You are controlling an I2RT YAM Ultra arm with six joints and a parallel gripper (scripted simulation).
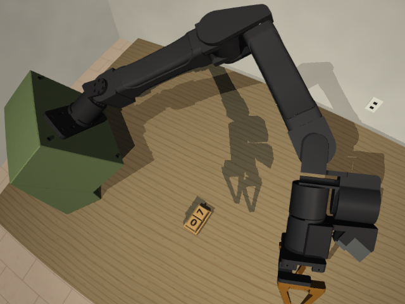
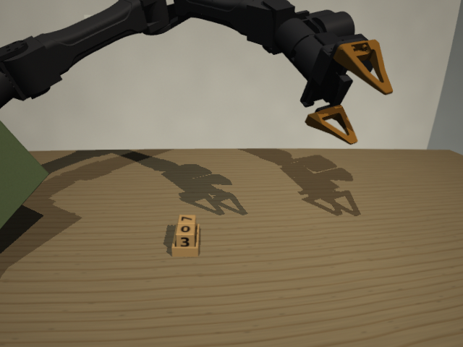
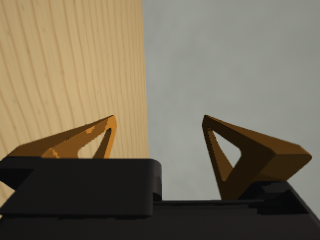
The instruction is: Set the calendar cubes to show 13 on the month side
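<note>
My gripper is now 25 cm past the wooden cube and 22 cm above it. From my hand the other things lie so: wooden tray 25 cm behind, 2 cm to the left, 23 cm below.
</note>
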